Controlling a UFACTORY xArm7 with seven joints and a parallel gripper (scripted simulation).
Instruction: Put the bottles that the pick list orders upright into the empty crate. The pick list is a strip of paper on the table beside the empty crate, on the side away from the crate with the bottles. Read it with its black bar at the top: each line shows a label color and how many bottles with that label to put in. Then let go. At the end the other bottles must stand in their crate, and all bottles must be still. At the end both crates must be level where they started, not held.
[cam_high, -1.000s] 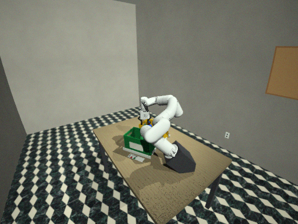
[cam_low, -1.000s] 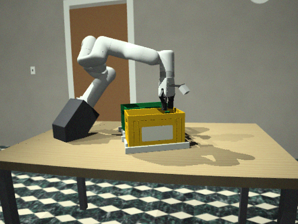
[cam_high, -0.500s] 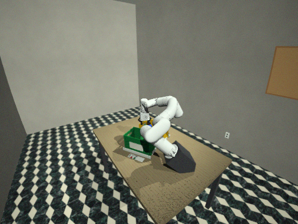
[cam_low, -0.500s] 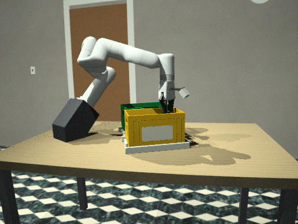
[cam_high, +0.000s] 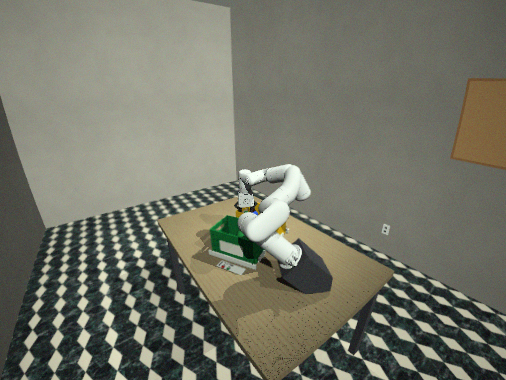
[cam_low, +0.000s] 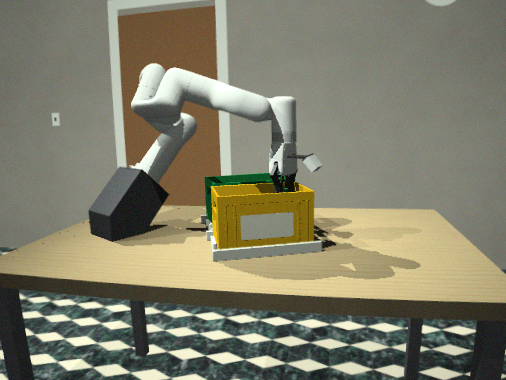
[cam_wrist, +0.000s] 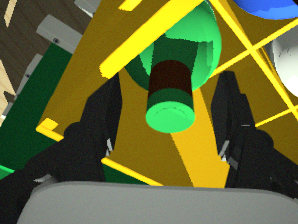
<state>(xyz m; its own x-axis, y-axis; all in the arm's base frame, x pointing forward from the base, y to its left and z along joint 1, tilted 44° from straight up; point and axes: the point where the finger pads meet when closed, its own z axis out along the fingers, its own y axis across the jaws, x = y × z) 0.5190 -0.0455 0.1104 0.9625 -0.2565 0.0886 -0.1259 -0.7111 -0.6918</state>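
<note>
Right now my hand is 7 cm to the left of the blue-capped bottle, 7 cm above it and 6 cm short of it. The rest, counted from my hand: green-capped bottle (15 cm behind, 7 cm to the left, 7 cm below); yellow crate (9 cm to the right, 7 cm below, 4 cm behind); white-topped bottle (12 cm to the right, 7 cm below, 2 cm behind).
</note>
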